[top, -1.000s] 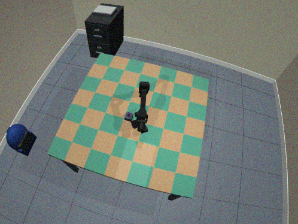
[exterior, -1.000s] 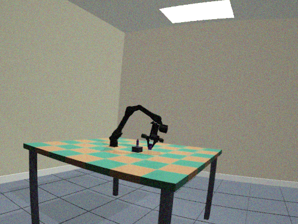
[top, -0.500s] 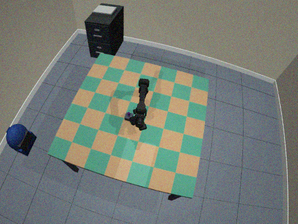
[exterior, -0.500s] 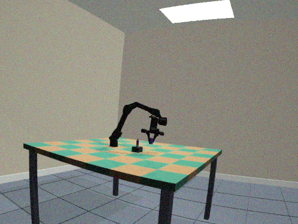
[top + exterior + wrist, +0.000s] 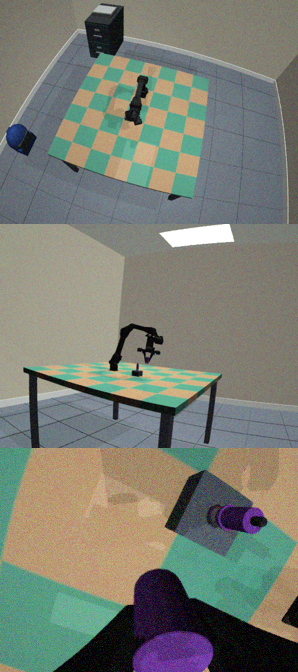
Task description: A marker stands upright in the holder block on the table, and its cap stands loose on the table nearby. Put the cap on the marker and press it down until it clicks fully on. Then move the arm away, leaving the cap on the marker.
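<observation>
Right now the purple marker is 7 cm to the right of my gripper tip, 4 cm below it and 4 cm behind it. The rest, counted from my gripper tip: holder block: 10 cm below, 7 cm to the right, 4 cm behind; then purple cap: 1 cm above.
</observation>
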